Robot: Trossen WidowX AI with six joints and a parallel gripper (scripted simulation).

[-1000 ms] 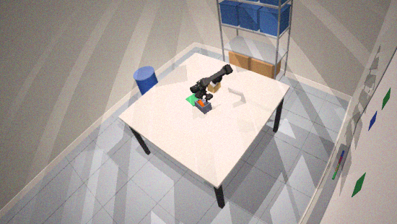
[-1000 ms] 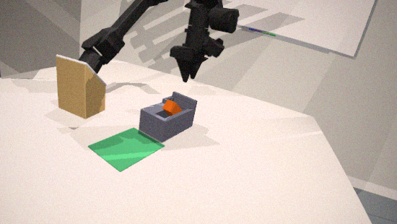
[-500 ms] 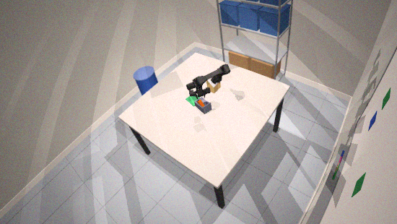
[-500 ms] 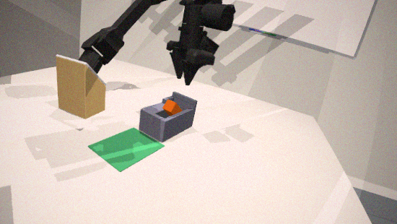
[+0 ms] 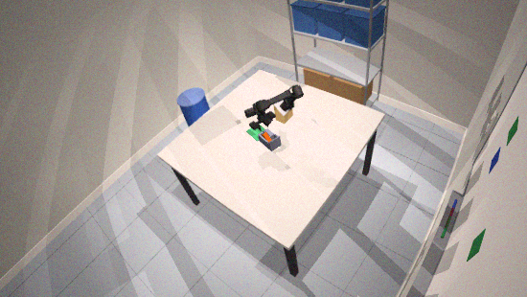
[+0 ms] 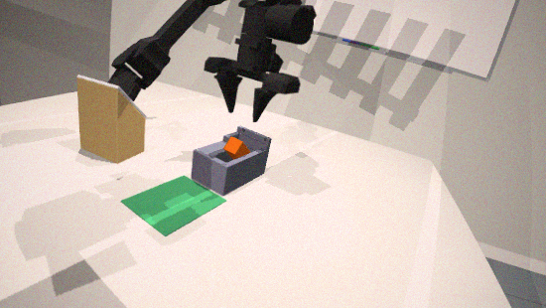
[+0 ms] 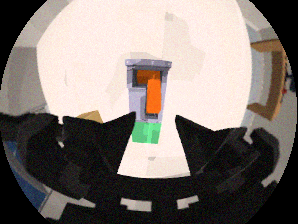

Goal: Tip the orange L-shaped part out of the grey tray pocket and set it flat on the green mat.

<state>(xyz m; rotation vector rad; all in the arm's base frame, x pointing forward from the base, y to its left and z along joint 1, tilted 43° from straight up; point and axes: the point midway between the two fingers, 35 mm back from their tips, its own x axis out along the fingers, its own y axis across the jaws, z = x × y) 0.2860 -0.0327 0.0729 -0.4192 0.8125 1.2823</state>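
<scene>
The orange L-shaped part lies 100 mm below my gripper tip, 40 mm to the left of it and 10 mm behind it. Also, from my gripper tip: green mat 160 mm below, 130 mm to the right, 60 mm behind.
</scene>
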